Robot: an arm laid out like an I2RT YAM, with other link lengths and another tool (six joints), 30 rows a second.
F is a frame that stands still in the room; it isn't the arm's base.
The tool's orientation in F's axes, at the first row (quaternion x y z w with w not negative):
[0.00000, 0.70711, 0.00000, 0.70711]
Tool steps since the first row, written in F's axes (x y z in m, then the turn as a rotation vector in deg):
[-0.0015, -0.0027, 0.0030, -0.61, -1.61, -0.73]
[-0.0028, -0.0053, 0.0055, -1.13, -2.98, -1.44]
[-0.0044, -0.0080, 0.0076, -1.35, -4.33, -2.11]
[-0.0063, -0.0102, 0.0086, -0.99, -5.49, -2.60]
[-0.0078, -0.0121, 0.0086, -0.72, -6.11, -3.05]
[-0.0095, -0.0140, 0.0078, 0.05, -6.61, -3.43]
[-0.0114, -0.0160, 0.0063, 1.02, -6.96, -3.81]
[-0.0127, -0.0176, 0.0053, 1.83, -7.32, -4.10]
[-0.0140, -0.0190, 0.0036, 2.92, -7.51, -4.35]
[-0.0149, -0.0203, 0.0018, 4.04, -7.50, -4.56]
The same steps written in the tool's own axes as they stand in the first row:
[-0.0030, -0.0027, -0.0015, 0.73, -1.61, -0.61]
[-0.0055, -0.0053, -0.0028, 1.44, -2.98, -1.13]
[-0.0076, -0.0080, -0.0044, 2.11, -4.33, -1.35]
[-0.0086, -0.0102, -0.0063, 2.60, -5.49, -0.99]
[-0.0086, -0.0121, -0.0078, 3.05, -6.11, -0.72]
[-0.0078, -0.0140, -0.0095, 3.43, -6.61, 0.05]
[-0.0063, -0.0160, -0.0114, 3.81, -6.96, 1.02]
[-0.0053, -0.0176, -0.0127, 4.10, -7.32, 1.83]
[-0.0036, -0.0190, -0.0140, 4.35, -7.51, 2.92]
[-0.0018, -0.0203, -0.0149, 4.56, -7.50, 4.04]

